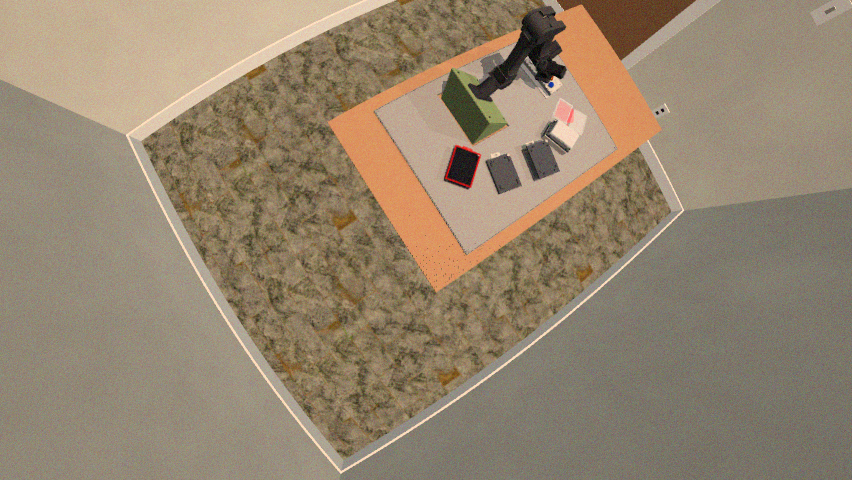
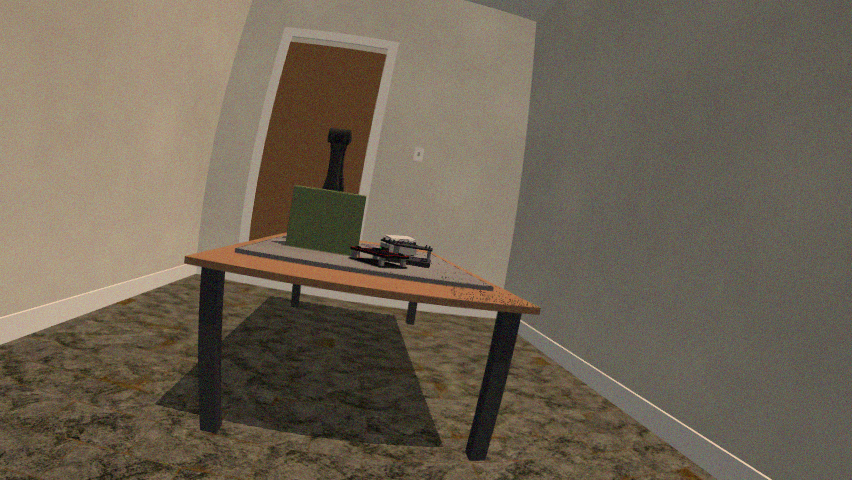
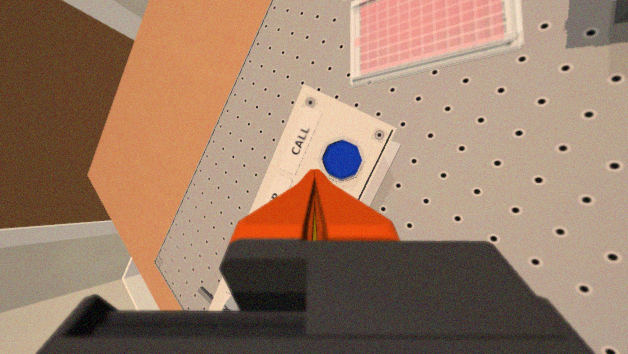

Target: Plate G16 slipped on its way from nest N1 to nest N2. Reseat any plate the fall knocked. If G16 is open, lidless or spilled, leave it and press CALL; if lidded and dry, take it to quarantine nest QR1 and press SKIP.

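Frame: origin at the arm's base, x ahead, y left, z up, level; centimetres.
Seen in the pictures: gripper, fingertip midpoint: [image 1: 551, 80] [image 3: 314, 177]; arm's base, link origin: [image 1: 480, 93] [image 2: 324, 214].
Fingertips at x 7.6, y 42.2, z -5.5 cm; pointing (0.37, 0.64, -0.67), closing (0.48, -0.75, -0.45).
Pixels of each thing's top centre, then the offset from my fingertips to it. "spot": a spot on its surface instead. Level surfaces: height alone.
- cream button panel, top centre: [image 3: 258, 241] [image 1: 546, 68] dx -5.8, dy +1.0, dz +0.7 cm
- blue button, top centre: [image 3: 335, 156] [image 1: 552, 83] dx +1.8, dy -0.5, dz -0.2 cm
- CALL label, surface spot: [image 3: 300, 141] spot: dx +1.6, dy +2.2, dz +0.1 cm
- plate with pink wells, top centre: [image 3: 421, 15] [image 1: 563, 110] dx +15.6, dy +1.7, dz -6.3 cm
- pegboard mat, surface height: dz -7.7 cm
- pink patch, surface spot: [image 1: 570, 115] spot: dx +19.4, dy +5.6, dz -7.8 cm
- pale translucent piece, top centre: [image 1: 578, 122] dx +24.4, dy +6.7, dz -6.9 cm
- white-topped unit, top centre: [image 2: 400, 235] [image 1: 566, 133] dx +26.4, dy -10.7, dz +0.8 cm
My gripper [image 3: 314, 177] [image 1: 551, 78] is shut and empty. Its orange tips show over the cream button panel [image 3: 327, 117], just beside the blue button [image 3: 342, 159] [image 1: 550, 84] next to the CALL label [image 3: 300, 141]. Whether they touch the panel, I cannot tell. The fingers hide the SKIP button and most of its label. A plate with pink wells [image 3: 432, 32] [image 1: 563, 111] lies on the pegboard mat [image 3: 480, 165] [image 1: 411, 119], with no lid seen over the wells. A pink patch [image 1: 570, 115] and a pale translucent piece [image 1: 579, 122] lie beside it. No plate label is readable.
A white-topped unit [image 1: 563, 134] stands beside the plate. Two dark grey units [image 1: 540, 159] [image 1: 503, 172] and a red-rimmed black one [image 1: 463, 166] [image 2: 381, 252] stand in an arc. A tall green block [image 1: 473, 107] [image 2: 326, 220] stands near the arm. The orange table edge [image 3: 200, 85] borders the mat.
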